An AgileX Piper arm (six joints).
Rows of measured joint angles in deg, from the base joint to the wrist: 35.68, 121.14, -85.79, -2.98, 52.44, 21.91; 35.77, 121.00, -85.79, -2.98, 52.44, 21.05; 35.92, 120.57, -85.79, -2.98, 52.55, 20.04; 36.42, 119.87, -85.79, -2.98, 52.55, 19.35; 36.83, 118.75, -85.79, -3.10, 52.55, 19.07; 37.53, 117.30, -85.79, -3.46, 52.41, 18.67; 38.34, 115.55, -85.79, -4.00, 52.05, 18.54; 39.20, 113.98, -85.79, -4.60, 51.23, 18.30; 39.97, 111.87, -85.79, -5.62, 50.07, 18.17; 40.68, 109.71, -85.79, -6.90, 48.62, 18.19; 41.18, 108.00, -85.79, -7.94, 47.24, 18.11; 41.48, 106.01, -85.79, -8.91, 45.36, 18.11; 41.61, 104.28, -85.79, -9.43, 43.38, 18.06; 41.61, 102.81, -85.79, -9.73, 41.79, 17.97; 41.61, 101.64, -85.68, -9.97, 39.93, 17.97; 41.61, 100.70, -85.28, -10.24, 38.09, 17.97; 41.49, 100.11, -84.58, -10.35, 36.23, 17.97; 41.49, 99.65, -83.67, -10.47, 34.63, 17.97
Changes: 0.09, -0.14, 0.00, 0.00, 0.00, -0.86; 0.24, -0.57, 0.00, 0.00, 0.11, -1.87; 0.74, -1.27, 0.00, 0.00, 0.11, -2.56; 1.15, -2.39, 0.00, -0.12, 0.11, -2.84; 1.85, -3.84, 0.00, -0.48, -0.03, -3.24; 2.66, -5.59, 0.00, -1.02, -0.39, -3.37; 3.52, -7.16, 0.00, -1.62, -1.21, -3.61; 4.29, -9.27, 0.00, -2.64, -2.37, -3.74; 5.00, -11.43, 0.00, -3.92, -3.82, -3.72; 5.50, -13.14, 0.00, -4.96, -5.20, -3.80; 5.80, -15.13, 0.00, -5.93, -7.08, -3.80; 5.93, -16.86, 0.00, -6.45, -9.06, -3.85; 5.93, -18.33, 0.00, -6.75, -10.65, -3.94; 5.93, -19.50, 0.11, -6.99, -12.51, -3.94; 5.93, -20.44, 0.51, -7.26, -14.35, -3.94; 5.81, -21.03, 1.21, -7.37, -16.21, -3.94; 5.81, -21.49, 2.12, -7.49, -17.81, -3.94
